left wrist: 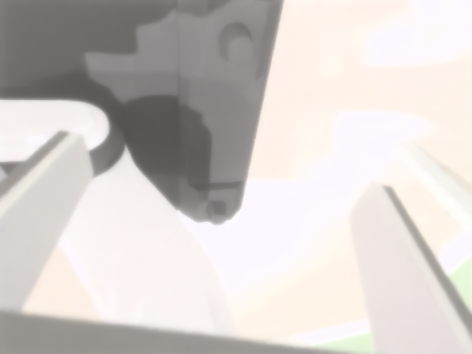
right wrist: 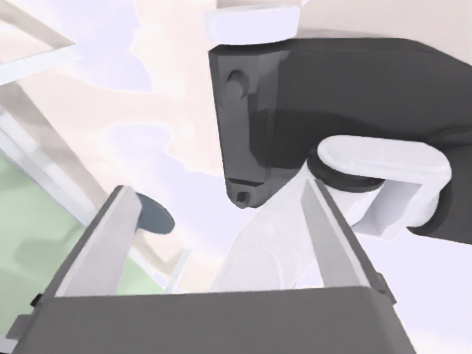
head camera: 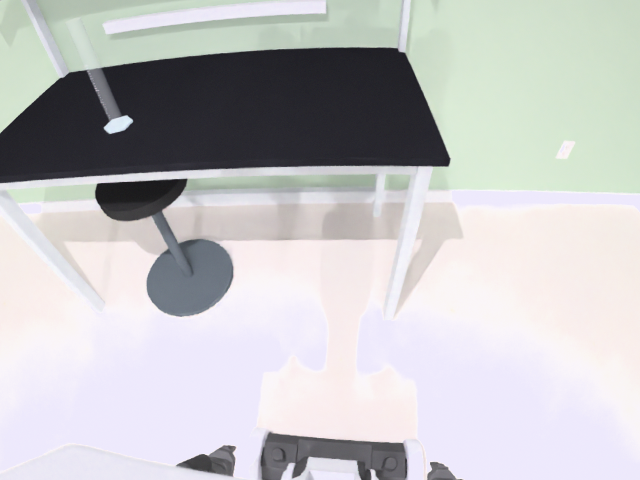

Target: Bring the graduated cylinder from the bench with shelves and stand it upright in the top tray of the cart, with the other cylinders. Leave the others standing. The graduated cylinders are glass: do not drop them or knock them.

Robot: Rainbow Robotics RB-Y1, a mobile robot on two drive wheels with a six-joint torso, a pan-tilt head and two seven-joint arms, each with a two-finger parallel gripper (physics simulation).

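Places are measured from the robot's base along level axes (x ahead, y left, z up), in centimetres.
Pixels of known places: left gripper, fingertip midpoint: [left wrist: 228,177] [head camera: 228,470]; right gripper, fingertip midpoint: [right wrist: 220,192].
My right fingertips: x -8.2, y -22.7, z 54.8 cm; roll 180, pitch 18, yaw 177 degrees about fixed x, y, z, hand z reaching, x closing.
Behind a point stands the place of what it marks.
The graduated cylinder [head camera: 104,95] @(x 73.6, y 72.5, z 103.1 cm), clear glass with a pale hexagonal foot, stands upright near the left end of the black bench top [head camera: 268,108] @(x 82.4, y 25.3, z 91.5 cm) in the head view, at some distance ahead of me. My left gripper [left wrist: 228,177] @(x -8.3, y 23.9, z 54.7 cm) is open, with empty space between its fingers in the left wrist view. My right gripper [right wrist: 220,192] @(x -8.2, y -22.7, z 54.8 cm) is open and empty in the right wrist view. Both grippers are held low beside my base, far from the cylinder. The cart, its top tray and the other cylinders do not show in these views.
A round black stool [head camera: 190,279] stands partly under the bench at the left. White bench legs [head camera: 408,242] @(x 62.9, y -20.0, z 55.3 cm) reach the floor. A pale shelf bar [head camera: 217,16] @(x 126.8, y 52.6, z 107.8 cm) and upright posts [head camera: 404,25] @(x 131.1, y -18.5, z 102.3 cm) are at the bench's back, before a green wall [head camera: 516,77] @(x 144.6, y -74.6, z 79.2 cm).
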